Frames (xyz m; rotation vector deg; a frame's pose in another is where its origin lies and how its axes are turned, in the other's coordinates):
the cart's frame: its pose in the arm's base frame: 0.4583 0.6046 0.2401 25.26 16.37 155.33
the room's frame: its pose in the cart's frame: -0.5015 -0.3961 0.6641 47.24 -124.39 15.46
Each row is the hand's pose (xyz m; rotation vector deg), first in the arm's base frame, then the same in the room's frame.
Working: the arm's base frame: its pose in the room's frame: -1.6101 0.3292 -0.0557 -171.51 -31.27 -41.23

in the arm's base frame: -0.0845 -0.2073 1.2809 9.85 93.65 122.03
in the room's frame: -1.1894 0.6170 -1.2519 -31.60 102.75 -89.65
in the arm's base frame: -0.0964 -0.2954 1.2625 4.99 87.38 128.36
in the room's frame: -1.2371 0.6941 -1.2465 -33.01 110.66 -85.17
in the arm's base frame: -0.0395 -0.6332 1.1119 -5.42 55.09 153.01
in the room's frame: -1.3697 1.0159 -1.1090 -35.92 136.89 -55.43
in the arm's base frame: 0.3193 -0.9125 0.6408 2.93 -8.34 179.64
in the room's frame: -1.3714 1.3522 -0.5473 -29.21 149.47 8.54
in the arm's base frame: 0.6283 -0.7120 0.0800 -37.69 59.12 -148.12
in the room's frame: -1.2920 1.2131 0.1042 -15.13 121.99 62.11
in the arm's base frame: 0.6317 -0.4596 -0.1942 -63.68 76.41 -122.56
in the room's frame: -1.3240 0.9513 0.3676 -7.78 93.84 80.56
